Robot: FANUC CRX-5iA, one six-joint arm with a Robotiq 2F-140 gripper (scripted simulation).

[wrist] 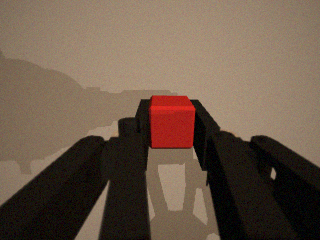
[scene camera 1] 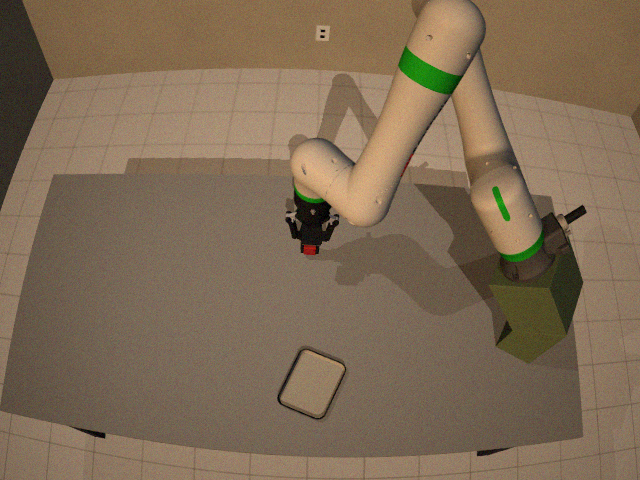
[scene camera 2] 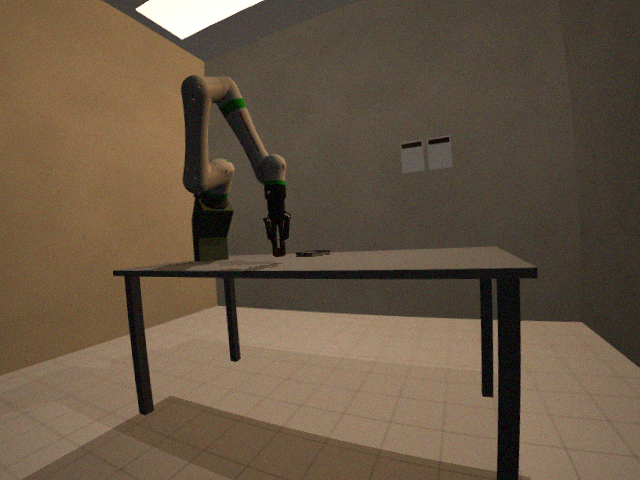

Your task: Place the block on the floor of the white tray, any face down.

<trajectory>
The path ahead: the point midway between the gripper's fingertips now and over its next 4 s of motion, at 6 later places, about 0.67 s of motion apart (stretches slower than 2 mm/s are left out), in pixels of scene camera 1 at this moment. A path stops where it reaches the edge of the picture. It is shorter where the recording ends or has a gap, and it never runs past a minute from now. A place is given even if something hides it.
My gripper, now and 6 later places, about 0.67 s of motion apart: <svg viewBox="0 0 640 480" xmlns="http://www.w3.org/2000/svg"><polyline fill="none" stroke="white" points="309,249 310,248 314,324 313,379 312,383 311,384 311,384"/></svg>
</trajectory>
